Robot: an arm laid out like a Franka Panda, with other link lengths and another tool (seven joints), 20 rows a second.
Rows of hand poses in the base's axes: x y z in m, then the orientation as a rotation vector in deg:
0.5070 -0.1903 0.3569 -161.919 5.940 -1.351
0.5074 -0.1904 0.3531 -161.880 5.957 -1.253
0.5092 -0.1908 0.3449 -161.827 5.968 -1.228
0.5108 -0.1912 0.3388 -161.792 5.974 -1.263
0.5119 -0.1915 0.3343 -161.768 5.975 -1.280
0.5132 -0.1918 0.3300 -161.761 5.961 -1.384
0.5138 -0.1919 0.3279 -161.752 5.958 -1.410
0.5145 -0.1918 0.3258 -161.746 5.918 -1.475
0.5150 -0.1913 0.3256 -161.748 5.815 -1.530
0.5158 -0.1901 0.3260 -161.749 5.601 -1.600
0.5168 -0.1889 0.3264 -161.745 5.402 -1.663
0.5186 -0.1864 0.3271 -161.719 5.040 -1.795
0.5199 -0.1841 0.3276 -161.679 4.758 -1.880
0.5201 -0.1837 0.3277 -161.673 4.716 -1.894
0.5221 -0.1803 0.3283 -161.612 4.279 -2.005
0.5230 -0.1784 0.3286 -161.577 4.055 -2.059
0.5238 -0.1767 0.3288 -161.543 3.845 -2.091
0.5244 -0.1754 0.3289 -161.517 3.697 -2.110
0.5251 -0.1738 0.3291 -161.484 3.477 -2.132
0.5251 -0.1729 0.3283 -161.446 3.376 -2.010
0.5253 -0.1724 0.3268 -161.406 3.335 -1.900
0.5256 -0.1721 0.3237 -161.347 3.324 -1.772
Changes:
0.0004 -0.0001 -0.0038 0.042 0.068 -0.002
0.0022 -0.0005 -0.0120 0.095 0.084 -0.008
0.0038 -0.0009 -0.0181 0.129 0.060 -0.016
0.0049 -0.0012 -0.0226 0.152 0.047 -0.019
0.0062 -0.0015 -0.0269 0.156 -0.027 -0.021
0.0068 -0.0016 -0.0290 0.164 -0.045 -0.022
0.0075 -0.0015 -0.0311 0.169 -0.095 -0.001
0.0080 -0.0010 -0.0313 0.168 -0.144 0.064
0.0088 0.0002 -0.0309 0.170 -0.216 0.204
0.0098 0.0014 -0.0305 0.177 -0.281 0.334
0.0116 0.0039 -0.0298 0.207 -0.413 0.569
0.0129 0.0062 -0.0293 0.250 -0.505 0.754
0.0131 0.0066 -0.0292 0.256 -0.519 0.782
0.0151 0.0100 -0.0286 0.321 -0.646 1.071
0.0160 0.0119 -0.0283 0.358 -0.710 1.219
0.0168 0.0136 -0.0281 0.394 -0.757 1.360
0.0174 0.0149 -0.0280 0.422 -0.787 1.460
0.0181 0.0165 -0.0278 0.457 -0.828 1.610
0.0181 0.0174 -0.0286 0.501 -0.756 1.692
0.0183 0.0179 -0.0301 0.545 -0.686 1.732
0.0186 0.0182 -0.0332 0.609 -0.602 1.754

